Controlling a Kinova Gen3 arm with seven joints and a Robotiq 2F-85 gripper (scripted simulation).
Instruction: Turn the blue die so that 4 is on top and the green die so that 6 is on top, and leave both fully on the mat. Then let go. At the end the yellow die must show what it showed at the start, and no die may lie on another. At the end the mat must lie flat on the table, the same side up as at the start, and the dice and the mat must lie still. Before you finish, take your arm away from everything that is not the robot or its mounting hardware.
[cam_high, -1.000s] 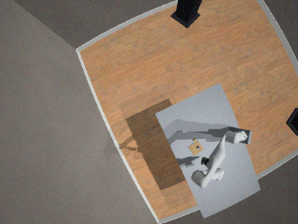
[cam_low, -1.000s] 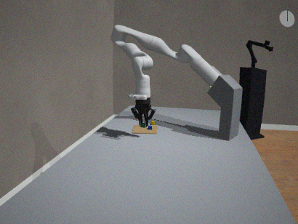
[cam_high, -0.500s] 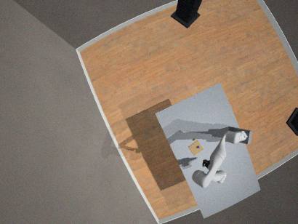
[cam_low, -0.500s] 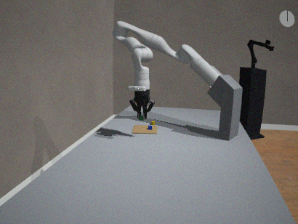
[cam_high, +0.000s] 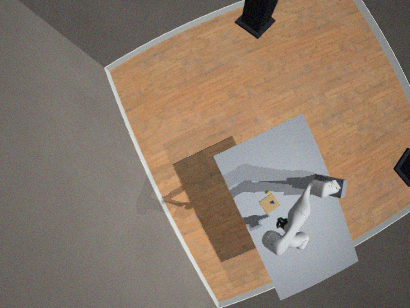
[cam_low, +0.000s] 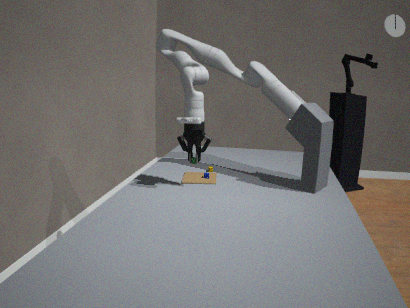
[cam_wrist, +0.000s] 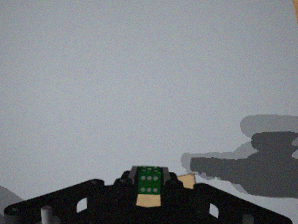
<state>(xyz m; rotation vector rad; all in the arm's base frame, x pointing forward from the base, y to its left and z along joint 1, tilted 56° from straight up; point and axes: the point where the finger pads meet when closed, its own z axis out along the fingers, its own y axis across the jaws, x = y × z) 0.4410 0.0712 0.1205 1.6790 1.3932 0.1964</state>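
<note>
My hand is 4 cm past the tan mat, 10 cm to the left of it and 12 cm above it. From my hand the other things lie so: blue die 7 cm behind, 9 cm to the right, 11 cm below; then green die 1 cm below; then yellow die 11 cm behind, 19 cm to the right, 11 cm below.
</note>
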